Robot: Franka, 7 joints.
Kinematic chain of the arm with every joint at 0, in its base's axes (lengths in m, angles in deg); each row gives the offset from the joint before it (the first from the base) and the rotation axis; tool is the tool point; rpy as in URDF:
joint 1: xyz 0 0 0.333 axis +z
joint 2: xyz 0 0 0 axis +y
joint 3: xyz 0 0 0.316 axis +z
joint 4: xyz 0.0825 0 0 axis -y
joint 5: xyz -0.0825 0 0.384 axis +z
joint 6: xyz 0 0 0 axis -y
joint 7: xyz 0.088 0 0 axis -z
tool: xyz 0 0 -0.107 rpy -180 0 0
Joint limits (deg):
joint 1: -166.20..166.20
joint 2: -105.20..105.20
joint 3: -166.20..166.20
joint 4: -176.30..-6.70
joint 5: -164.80..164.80
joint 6: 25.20..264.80
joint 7: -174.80..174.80
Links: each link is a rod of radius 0.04 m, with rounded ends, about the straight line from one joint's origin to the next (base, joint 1, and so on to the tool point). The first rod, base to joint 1, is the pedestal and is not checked.
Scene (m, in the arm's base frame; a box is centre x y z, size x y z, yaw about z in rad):
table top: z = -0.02
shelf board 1: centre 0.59 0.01 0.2 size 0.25 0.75 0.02 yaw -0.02
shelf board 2: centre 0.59 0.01 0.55 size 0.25 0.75 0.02 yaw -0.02
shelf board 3: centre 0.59 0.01 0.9 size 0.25 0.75 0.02 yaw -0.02
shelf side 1: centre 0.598 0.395 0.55 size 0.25 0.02 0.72 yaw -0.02
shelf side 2: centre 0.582 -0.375 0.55 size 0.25 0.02 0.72 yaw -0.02
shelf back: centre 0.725 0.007 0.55 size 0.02 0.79 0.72 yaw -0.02
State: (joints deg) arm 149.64 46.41 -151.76 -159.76 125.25 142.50 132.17
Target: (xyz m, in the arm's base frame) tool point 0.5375 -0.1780 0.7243
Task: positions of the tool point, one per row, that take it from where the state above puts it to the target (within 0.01 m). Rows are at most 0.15 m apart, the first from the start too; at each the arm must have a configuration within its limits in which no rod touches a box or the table.
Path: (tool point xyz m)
1: 0.3711 -0.0648 0.5394
2: 0.3697 -0.1179 0.6325
3: 0.3429 -0.1741 0.7243
4: 0.4090 -0.1768 0.7330
5: 0.4746 -0.1779 0.7329
6: 0.5375 -0.1780 0.7243

